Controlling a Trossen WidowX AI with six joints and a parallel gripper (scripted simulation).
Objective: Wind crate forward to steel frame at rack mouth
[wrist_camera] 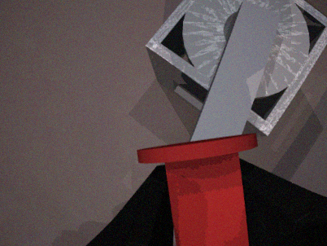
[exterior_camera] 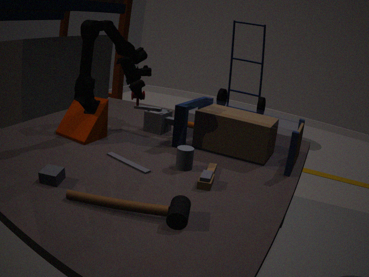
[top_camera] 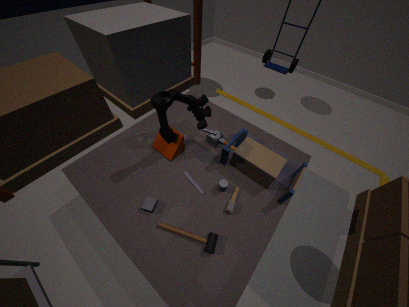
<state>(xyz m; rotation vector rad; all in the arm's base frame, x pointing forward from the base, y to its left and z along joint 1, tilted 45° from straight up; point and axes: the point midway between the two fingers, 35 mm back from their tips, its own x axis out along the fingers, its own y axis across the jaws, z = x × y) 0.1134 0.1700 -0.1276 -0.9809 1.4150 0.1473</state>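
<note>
The grey winch lies 7 cm ahead of my gripper tip and 10 cm below it. Round my gripper tip: flat grey bar: 16 cm ahead, 38 cm to the right, 13 cm below; then red knob: 1 cm behind, 1 cm to the right; then small wooden tool: 43 cm ahead, 34 cm to the right, 11 cm below.
</note>
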